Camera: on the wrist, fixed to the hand. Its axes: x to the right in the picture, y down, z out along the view.
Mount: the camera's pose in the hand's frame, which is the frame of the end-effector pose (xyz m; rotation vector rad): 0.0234 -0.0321 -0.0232 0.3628 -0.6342 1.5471
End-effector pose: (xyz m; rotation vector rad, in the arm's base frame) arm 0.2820 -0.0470 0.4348 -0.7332 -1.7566 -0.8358
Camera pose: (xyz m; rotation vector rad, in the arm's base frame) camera 0.2617 -0.0822 0.4564 -1.7911 -1.1751 0.8050
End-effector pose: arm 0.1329 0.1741 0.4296 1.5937 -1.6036 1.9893
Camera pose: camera 0.1290 0.1945 0.4706 -0.4071 1.4177 -0.9441
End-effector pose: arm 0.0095 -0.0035 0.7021 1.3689 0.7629 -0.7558
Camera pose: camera -0.0050 0.0173 0.6637 1.4408 -0.9649 0.0012
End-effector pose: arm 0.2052 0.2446 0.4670 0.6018 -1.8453 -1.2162
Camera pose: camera 0.2103 0.2017 0.4511 -1.0665 -2.1619 0.0390
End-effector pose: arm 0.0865 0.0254 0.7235 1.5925 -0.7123 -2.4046
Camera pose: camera 0.1015 0.0374 0.6817 -0.0612 -1.6640 -1.4362
